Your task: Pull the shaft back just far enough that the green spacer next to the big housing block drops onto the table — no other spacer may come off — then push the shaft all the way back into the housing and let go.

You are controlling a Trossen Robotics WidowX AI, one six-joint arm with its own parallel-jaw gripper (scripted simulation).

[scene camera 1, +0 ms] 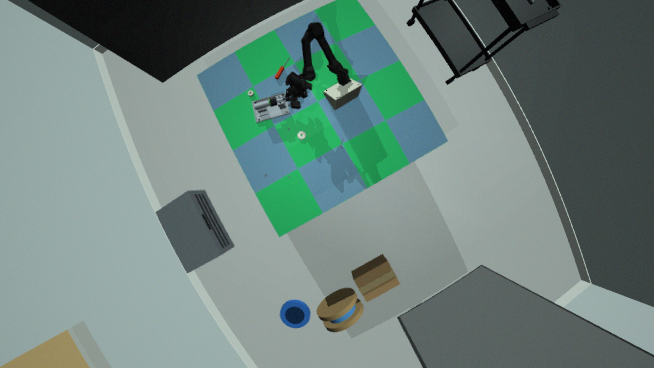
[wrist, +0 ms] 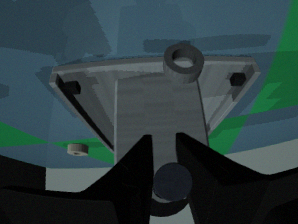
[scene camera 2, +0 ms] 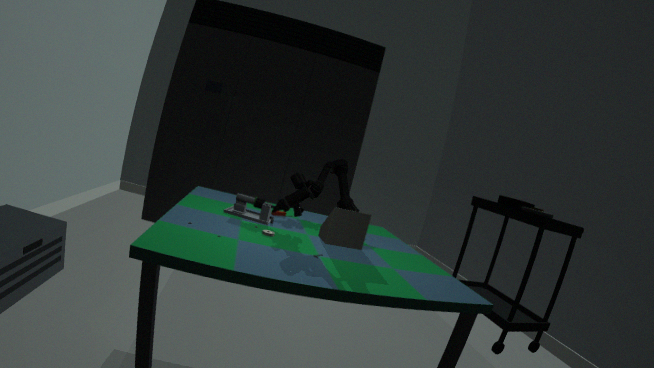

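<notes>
Looking through the wrist view, I can see my gripper point(wrist: 163, 141), and a housing block point(wrist: 121, 100) is there as well.
</notes>
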